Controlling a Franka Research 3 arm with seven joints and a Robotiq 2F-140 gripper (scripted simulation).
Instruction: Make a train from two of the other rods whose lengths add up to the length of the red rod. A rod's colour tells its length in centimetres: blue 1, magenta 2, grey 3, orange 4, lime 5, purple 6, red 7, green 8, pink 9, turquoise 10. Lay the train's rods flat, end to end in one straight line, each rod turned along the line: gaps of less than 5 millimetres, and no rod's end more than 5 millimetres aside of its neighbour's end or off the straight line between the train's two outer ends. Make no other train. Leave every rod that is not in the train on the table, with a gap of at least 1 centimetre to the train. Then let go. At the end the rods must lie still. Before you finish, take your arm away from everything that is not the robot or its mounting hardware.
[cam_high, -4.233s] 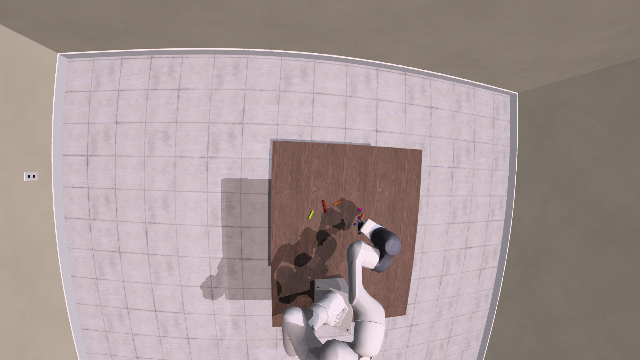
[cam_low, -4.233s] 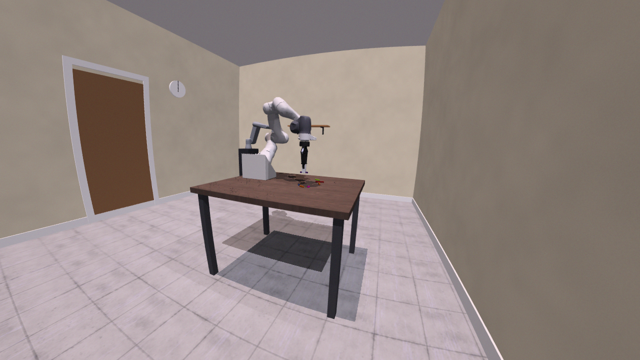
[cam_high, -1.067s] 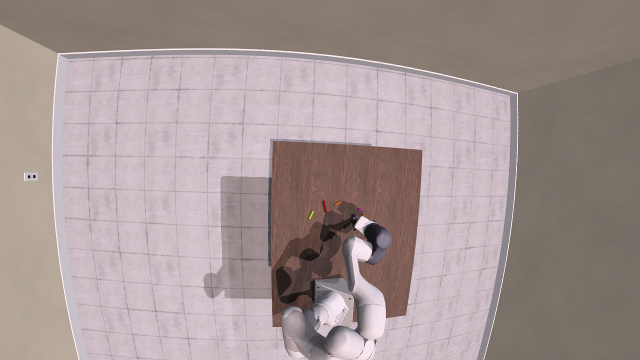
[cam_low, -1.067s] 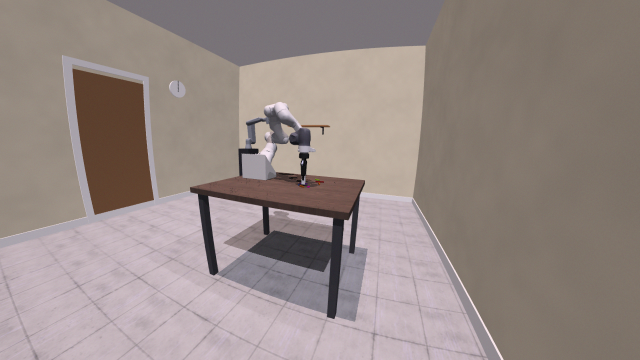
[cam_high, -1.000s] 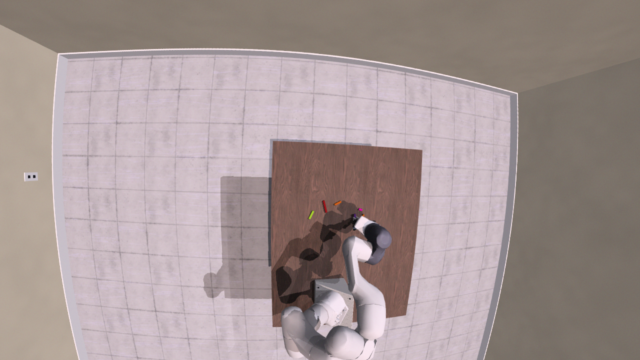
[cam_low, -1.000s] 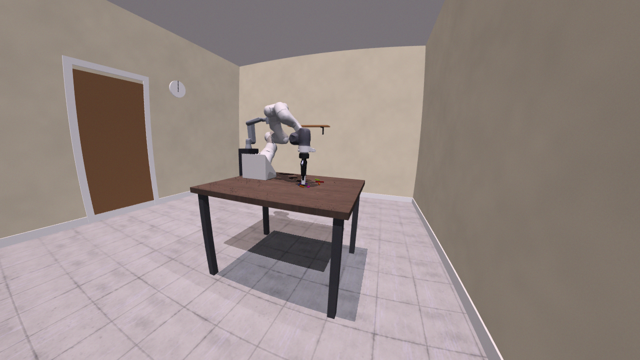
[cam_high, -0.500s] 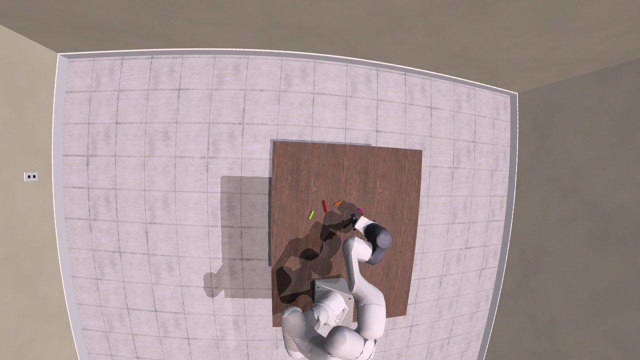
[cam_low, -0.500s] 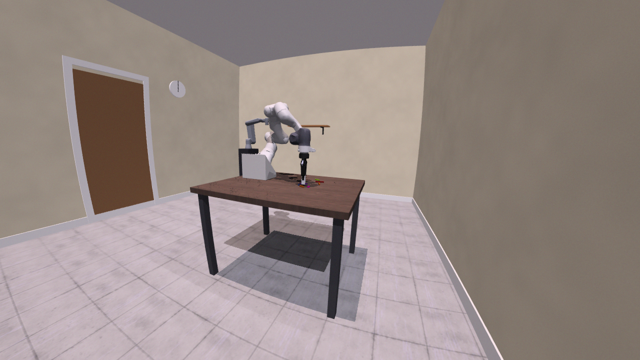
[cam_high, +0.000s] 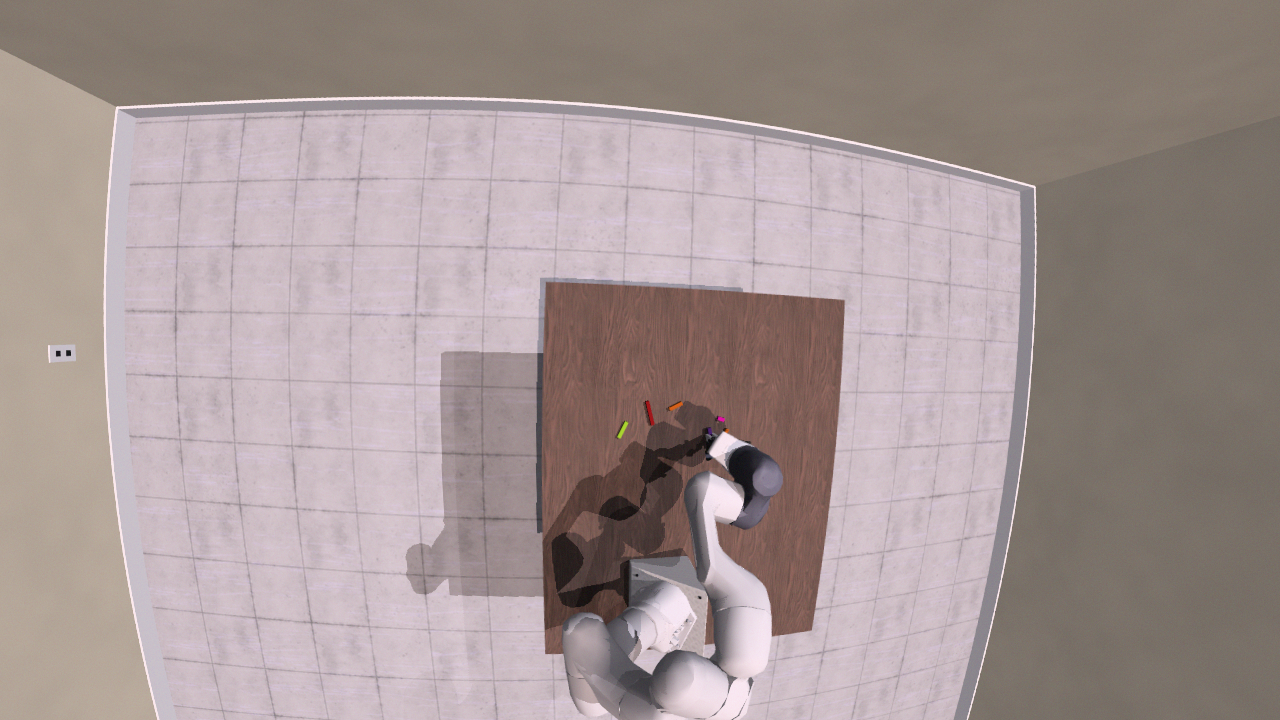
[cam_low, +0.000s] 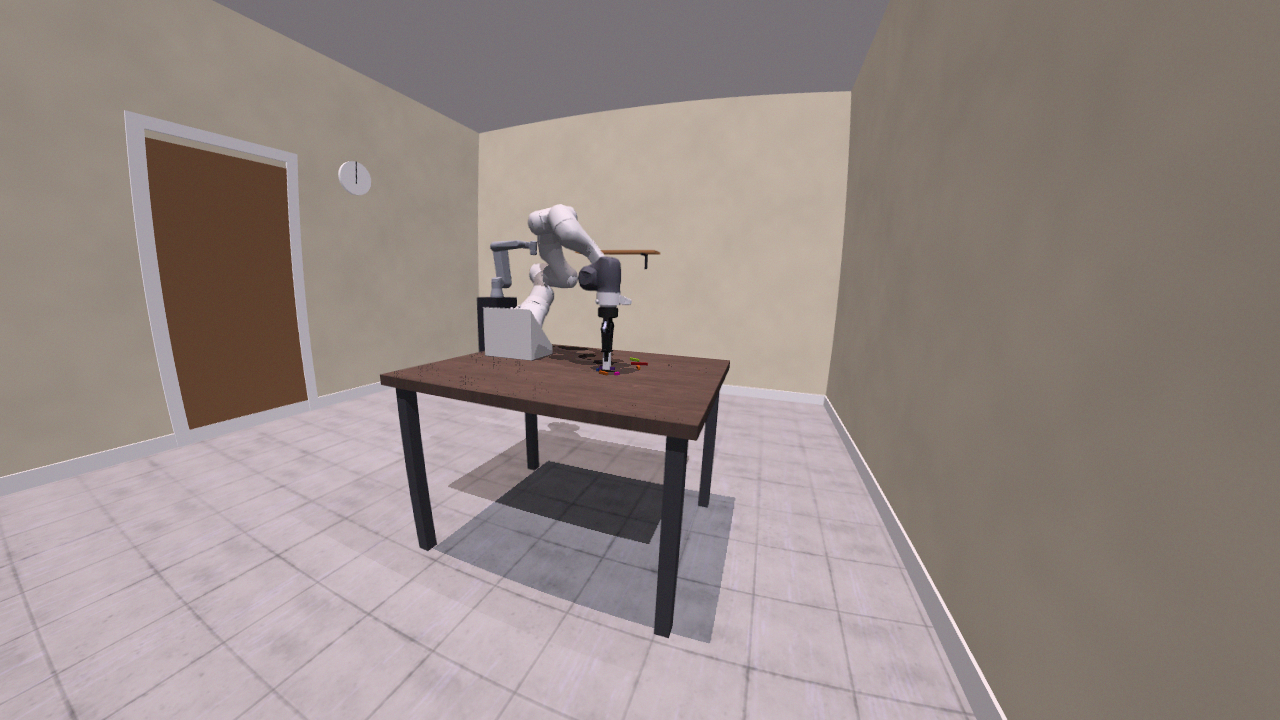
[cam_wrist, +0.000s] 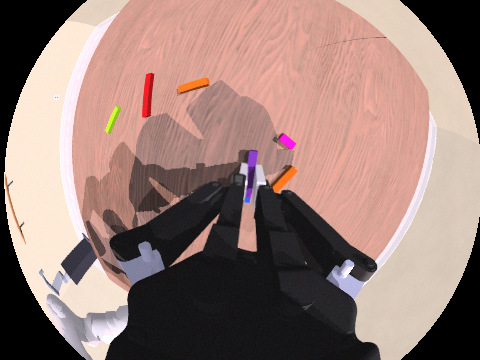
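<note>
The small blue rod lies 40 mm below my hand, 30 mm behind it and 10 mm to the right of it. From my hand the other things lie so: magenta rod (60 mm ahead, 40 mm below, 30 mm to the right); red rod (190 mm to the left, 50 mm ahead, 40 mm below); purple rod (30 mm below).
</note>
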